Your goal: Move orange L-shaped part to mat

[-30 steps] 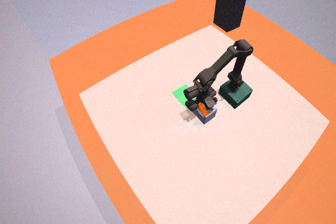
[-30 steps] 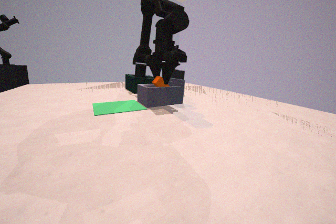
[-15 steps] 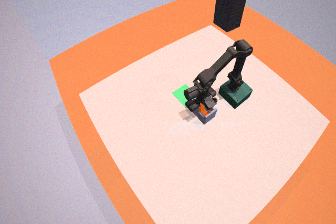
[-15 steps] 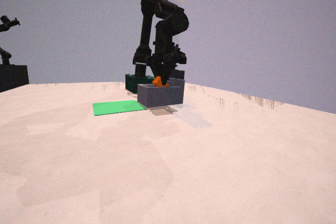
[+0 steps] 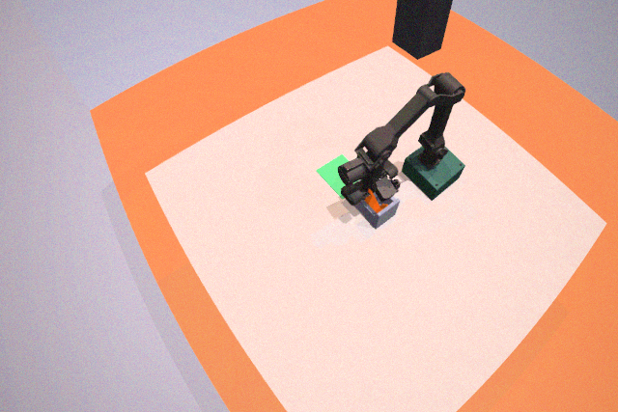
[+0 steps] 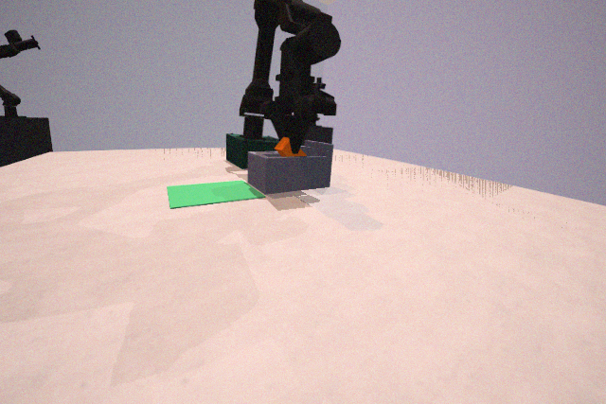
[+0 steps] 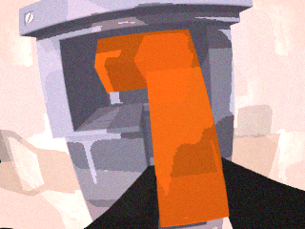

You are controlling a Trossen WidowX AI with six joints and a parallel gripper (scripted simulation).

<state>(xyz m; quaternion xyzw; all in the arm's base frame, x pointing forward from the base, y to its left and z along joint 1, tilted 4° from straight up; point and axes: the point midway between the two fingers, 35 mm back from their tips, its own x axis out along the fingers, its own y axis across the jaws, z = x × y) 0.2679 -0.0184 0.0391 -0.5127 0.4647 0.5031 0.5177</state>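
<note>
The green mat is 150 mm to the right of my gripper tip, 80 mm below it and 10 mm behind it. The rest, counted from my gripper tip: orange L-shaped part: 30 mm to the left, 30 mm below, 20 mm behind.
</note>
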